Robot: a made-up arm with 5 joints.
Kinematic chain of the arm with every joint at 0, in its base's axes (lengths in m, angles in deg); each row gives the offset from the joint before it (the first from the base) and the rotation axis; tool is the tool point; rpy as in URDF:
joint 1: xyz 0 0 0.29 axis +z
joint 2: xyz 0 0 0 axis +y
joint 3: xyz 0.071 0 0.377 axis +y
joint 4: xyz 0.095 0 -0.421 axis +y
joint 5: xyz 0.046 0 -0.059 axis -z
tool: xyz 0 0 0 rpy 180 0 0
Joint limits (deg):
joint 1: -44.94..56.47
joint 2: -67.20..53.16
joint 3: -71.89..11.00
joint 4: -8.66..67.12
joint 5: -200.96..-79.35
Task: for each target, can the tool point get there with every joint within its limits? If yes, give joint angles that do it. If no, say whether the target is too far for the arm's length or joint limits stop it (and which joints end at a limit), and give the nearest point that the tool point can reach.
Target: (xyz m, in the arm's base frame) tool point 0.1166 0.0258 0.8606
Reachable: yes | joints 12.50 -57.51 -55.34 10.92 -113.94
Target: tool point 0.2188 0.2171 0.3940
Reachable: yes | joints 44.78 -30.09 -16.99 27.92 -152.73
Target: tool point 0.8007 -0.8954 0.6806
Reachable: no: too far | nearest point 0.4561 -0.4552 0.4999 | short by 0.588 m
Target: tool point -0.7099 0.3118 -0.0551
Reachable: no: joint limits stop it (at a limit: joint 2, joint 3) | nearest point -0.0591 0.0260 0.1678 | short by 0.745 m
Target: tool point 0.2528 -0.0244 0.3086
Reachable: yes | joints -5.51 -27.39 -8.26 39.63 -117.07
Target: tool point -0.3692 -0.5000 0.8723
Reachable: no: joint limits stop it (at a limit: joint 2, joint 3, joint 4) | nearest point -0.0734 -0.0994 0.9564 | short by 0.505 m
